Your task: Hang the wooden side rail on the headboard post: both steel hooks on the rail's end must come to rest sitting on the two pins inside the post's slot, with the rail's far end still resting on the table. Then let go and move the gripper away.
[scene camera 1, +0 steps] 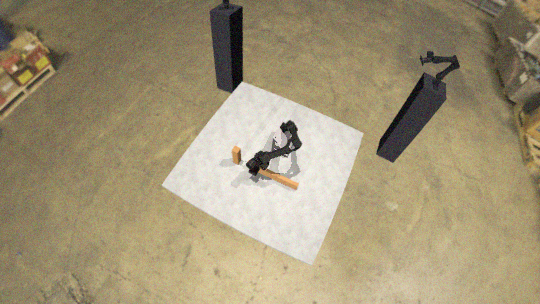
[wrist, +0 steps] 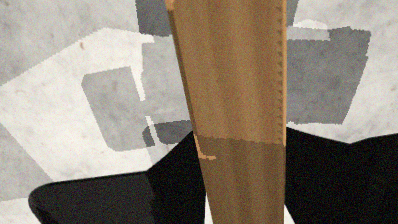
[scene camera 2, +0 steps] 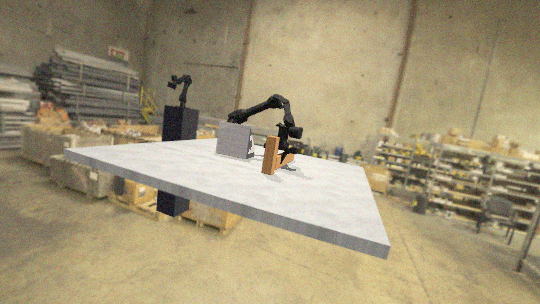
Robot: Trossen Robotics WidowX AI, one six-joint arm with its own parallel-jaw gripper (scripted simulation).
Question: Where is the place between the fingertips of my gripper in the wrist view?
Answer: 226, 128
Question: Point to a wooden side rail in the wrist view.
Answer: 233, 68
